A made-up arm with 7 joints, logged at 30 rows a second.
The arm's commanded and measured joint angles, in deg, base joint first. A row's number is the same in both.
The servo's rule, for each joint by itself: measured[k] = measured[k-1] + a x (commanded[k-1-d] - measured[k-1]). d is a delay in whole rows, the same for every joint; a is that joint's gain. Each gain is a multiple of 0.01, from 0.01 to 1. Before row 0 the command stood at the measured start. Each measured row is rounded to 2 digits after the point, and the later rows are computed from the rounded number. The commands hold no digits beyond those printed.
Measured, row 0:
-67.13, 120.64, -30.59, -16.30, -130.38, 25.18, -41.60
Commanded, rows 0 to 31:
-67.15, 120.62, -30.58, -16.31, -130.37, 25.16, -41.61
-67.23, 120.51, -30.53, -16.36, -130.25, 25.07, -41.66
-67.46, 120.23, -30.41, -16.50, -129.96, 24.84, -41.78
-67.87, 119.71, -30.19, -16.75, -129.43, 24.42, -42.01
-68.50, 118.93, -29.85, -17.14, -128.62, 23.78, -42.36
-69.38, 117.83, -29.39, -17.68, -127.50, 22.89, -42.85
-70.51, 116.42, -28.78, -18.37, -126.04, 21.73, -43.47
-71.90, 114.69, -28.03, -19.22, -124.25, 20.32, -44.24
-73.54, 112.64, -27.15, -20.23, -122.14, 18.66, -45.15
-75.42, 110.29, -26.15, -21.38, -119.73, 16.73, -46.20
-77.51, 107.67, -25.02, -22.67, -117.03, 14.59, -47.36
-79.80, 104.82, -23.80, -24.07, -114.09, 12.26, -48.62
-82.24, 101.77, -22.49, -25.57, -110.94, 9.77, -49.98
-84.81, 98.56, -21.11, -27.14, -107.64, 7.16, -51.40
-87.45, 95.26, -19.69, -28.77, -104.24, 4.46, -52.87
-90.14, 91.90, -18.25, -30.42, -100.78, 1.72, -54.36
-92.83, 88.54, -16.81, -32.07, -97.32, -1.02, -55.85
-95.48, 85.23, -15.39, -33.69, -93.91, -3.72, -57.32
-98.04, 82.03, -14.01, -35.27, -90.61, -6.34, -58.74
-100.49, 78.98, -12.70, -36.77, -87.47, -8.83, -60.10
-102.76, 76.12, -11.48, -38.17, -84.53, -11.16, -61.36
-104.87, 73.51, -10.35, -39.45, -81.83, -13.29, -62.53
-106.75, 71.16, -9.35, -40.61, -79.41, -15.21, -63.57
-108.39, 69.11, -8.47, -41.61, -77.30, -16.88, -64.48
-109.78, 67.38, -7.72, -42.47, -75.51, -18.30, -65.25
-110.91, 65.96, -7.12, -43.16, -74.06, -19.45, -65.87
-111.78, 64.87, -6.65, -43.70, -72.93, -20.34, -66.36
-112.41, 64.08, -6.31, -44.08, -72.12, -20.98, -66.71
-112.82, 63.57, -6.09, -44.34, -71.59, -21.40, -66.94
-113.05, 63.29, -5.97, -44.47, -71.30, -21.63, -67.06
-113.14, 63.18, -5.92, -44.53, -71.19, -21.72, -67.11
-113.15, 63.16, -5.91, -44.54, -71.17, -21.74, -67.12
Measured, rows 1 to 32:
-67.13, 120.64, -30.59, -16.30, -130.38, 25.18, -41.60
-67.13, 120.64, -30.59, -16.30, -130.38, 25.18, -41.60
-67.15, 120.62, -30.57, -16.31, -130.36, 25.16, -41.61
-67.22, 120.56, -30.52, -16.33, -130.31, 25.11, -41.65
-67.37, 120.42, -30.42, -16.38, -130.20, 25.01, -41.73
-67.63, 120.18, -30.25, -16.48, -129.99, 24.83, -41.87
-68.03, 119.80, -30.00, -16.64, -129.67, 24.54, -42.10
-68.60, 119.26, -29.65, -16.86, -129.20, 24.12, -42.42
-69.36, 118.53, -29.18, -17.17, -128.56, 23.55, -42.84
-70.32, 117.59, -28.59, -17.57, -127.73, 22.82, -43.37
-71.49, 116.42, -27.88, -18.07, -126.69, 21.91, -44.02
-72.87, 115.02, -27.05, -18.67, -125.43, 20.81, -44.79
-74.46, 113.39, -26.11, -19.37, -123.96, 19.53, -45.67
-76.25, 111.53, -25.06, -20.18, -122.27, 18.07, -46.66
-78.22, 109.45, -23.91, -21.08, -120.37, 16.43, -47.75
-80.34, 107.18, -22.69, -22.08, -118.27, 14.63, -48.93
-82.59, 104.74, -21.40, -23.16, -116.00, 12.69, -50.18
-84.95, 102.15, -20.07, -24.32, -113.57, 10.63, -51.48
-87.37, 99.44, -18.71, -25.54, -111.01, 8.48, -52.82
-89.82, 96.65, -17.35, -26.80, -108.36, 6.26, -54.18
-92.27, 93.82, -16.00, -28.10, -105.64, 4.00, -55.54
-94.68, 90.99, -14.69, -29.41, -102.90, 1.73, -56.88
-97.02, 88.19, -13.43, -30.72, -100.16, -0.52, -58.18
-99.26, 85.47, -12.25, -32.01, -97.46, -2.72, -59.42
-101.36, 82.85, -11.15, -33.26, -94.84, -4.84, -60.58
-103.30, 80.37, -10.16, -34.46, -92.33, -6.86, -61.65
-105.05, 78.06, -9.28, -35.59, -89.95, -8.75, -62.62
-106.60, 75.95, -8.52, -36.64, -87.74, -10.49, -63.48
-107.94, 74.05, -7.88, -37.61, -85.71, -12.06, -64.22
-109.06, 72.37, -7.36, -38.48, -83.87, -13.46, -64.85
-109.98, 70.92, -6.96, -39.26, -82.24, -14.69, -65.36
-110.71, 69.68, -6.66, -39.95, -80.80, -15.74, -65.76
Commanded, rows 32 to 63:
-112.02, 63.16, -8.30, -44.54, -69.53, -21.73, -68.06
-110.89, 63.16, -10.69, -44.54, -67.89, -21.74, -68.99
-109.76, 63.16, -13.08, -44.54, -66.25, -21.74, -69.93
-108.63, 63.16, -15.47, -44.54, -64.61, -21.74, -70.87
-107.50, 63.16, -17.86, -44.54, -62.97, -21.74, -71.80
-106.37, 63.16, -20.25, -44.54, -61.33, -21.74, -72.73
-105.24, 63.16, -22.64, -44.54, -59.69, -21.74, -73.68
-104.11, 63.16, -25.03, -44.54, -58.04, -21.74, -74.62
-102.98, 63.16, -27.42, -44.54, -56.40, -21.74, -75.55
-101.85, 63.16, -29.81, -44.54, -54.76, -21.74, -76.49
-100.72, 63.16, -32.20, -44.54, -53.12, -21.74, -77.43
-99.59, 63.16, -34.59, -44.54, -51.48, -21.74, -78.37
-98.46, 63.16, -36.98, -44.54, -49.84, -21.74, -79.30
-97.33, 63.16, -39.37, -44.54, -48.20, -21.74, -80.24
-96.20, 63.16, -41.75, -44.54, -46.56, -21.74, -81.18
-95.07, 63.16, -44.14, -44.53, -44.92, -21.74, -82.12
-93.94, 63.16, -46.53, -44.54, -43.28, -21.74, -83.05
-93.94, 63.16, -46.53, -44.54, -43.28, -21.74, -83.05
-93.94, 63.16, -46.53, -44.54, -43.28, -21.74, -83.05
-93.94, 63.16, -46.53, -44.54, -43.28, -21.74, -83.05
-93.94, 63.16, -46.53, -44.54, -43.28, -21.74, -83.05
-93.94, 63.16, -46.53, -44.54, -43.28, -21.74, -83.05
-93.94, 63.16, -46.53, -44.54, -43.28, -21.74, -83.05
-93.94, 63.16, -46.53, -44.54, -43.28, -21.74, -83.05
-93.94, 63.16, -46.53, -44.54, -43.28, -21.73, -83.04
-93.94, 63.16, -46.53, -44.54, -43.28, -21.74, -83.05
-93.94, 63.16, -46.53, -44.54, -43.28, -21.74, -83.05
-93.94, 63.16, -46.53, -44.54, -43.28, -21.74, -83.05
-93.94, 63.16, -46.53, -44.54, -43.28, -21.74, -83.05
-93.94, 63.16, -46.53, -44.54, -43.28, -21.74, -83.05
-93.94, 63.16, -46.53, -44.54, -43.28, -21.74, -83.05
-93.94, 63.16, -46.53, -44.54, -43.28, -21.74, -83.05
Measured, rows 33 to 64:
-111.27, 68.64, -6.44, -40.55, -79.55, -16.64, -66.07
-111.44, 67.76, -6.98, -41.07, -78.25, -17.40, -66.53
-111.31, 67.02, -8.06, -41.52, -76.90, -18.05, -67.10
-110.95, 66.40, -9.52, -41.91, -75.52, -18.60, -67.75
-110.42, 65.88, -11.25, -42.25, -74.10, -19.07, -68.47
-109.75, 65.44, -13.17, -42.55, -72.65, -19.47, -69.24
-108.97, 65.08, -15.22, -42.81, -71.18, -19.81, -70.04
-108.11, 64.77, -17.37, -43.03, -69.69, -20.10, -70.88
-107.19, 64.51, -19.59, -43.23, -68.18, -20.35, -71.74
-106.22, 64.29, -21.86, -43.40, -66.65, -20.56, -72.62
-105.21, 64.11, -24.17, -43.55, -65.10, -20.74, -73.51
-104.18, 63.96, -26.50, -43.68, -63.54, -20.89, -74.41
-103.12, 63.83, -28.85, -43.79, -61.97, -21.02, -75.32
-102.05, 63.72, -31.21, -43.89, -60.39, -21.13, -76.24
-100.96, 63.63, -33.58, -43.97, -58.81, -21.22, -77.16
-99.87, 63.55, -35.95, -44.04, -57.22, -21.30, -78.08
-98.77, 63.49, -38.33, -44.10, -55.62, -21.37, -79.01
-97.66, 63.44, -40.71, -44.16, -54.02, -21.43, -79.94
-96.80, 63.40, -42.40, -44.21, -52.62, -21.48, -80.66
-96.14, 63.36, -43.60, -44.25, -51.41, -21.52, -81.21
-95.63, 63.33, -44.45, -44.29, -50.35, -21.55, -81.63
-95.24, 63.30, -45.05, -44.32, -49.43, -21.58, -81.96
-94.94, 63.28, -45.48, -44.35, -48.63, -21.60, -82.21
-94.71, 63.26, -45.78, -44.37, -47.93, -21.62, -82.40
-94.53, 63.24, -46.00, -44.39, -47.33, -21.64, -82.55
-94.39, 63.23, -46.15, -44.41, -46.80, -21.65, -82.66
-94.29, 63.22, -46.26, -44.43, -46.34, -21.66, -82.75
-94.21, 63.21, -46.34, -44.44, -45.94, -21.67, -82.82
-94.15, 63.20, -46.40, -44.45, -45.59, -21.68, -82.87
-94.10, 63.19, -46.44, -44.46, -45.29, -21.69, -82.91
-94.06, 63.19, -46.47, -44.47, -45.03, -21.70, -82.94
-94.03, 63.19, -46.49, -44.48, -44.80, -21.71, -82.97

